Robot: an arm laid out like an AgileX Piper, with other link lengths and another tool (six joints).
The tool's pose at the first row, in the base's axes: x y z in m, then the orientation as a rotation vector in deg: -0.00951 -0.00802 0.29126 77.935 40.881 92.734
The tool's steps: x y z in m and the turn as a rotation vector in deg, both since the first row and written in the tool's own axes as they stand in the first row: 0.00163 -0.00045 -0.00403 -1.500 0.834 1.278; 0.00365 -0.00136 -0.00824 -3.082 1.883 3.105; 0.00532 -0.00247 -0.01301 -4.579 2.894 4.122; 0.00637 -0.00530 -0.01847 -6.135 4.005 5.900; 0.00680 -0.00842 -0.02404 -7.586 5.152 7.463; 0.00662 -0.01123 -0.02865 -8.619 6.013 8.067; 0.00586 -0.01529 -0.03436 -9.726 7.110 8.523; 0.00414 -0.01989 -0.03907 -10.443 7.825 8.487; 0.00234 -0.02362 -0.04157 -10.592 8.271 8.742; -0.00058 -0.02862 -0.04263 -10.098 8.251 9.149; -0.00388 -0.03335 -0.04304 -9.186 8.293 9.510; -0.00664 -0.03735 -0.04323 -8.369 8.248 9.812; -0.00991 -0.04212 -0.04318 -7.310 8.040 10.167
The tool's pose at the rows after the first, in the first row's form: -0.01331 -0.00594 0.29068 76.962 39.287 94.615; -0.01717 -0.00329 0.28984 76.046 37.405 97.081; -0.02151 -0.00080 0.28854 74.753 36.039 98.849; -0.02607 0.00199 0.28531 73.718 34.204 101.269; -0.03065 0.00437 0.28153 72.587 32.593 103.513; -0.03438 0.00596 0.27796 71.470 31.777 104.735; -0.03883 0.00772 0.27279 70.032 31.115 106.015; -0.04217 0.00876 0.26695 68.925 30.892 106.582; -0.04360 0.00910 0.26234 68.595 30.850 107.129; -0.04329 0.00887 0.25647 69.184 31.033 107.399; -0.04242 0.00811 0.25080 70.017 31.661 107.651; -0.04153 0.00747 0.24607 70.817 32.191 107.794; -0.04021 0.00671 0.24049 71.954 32.816 107.829
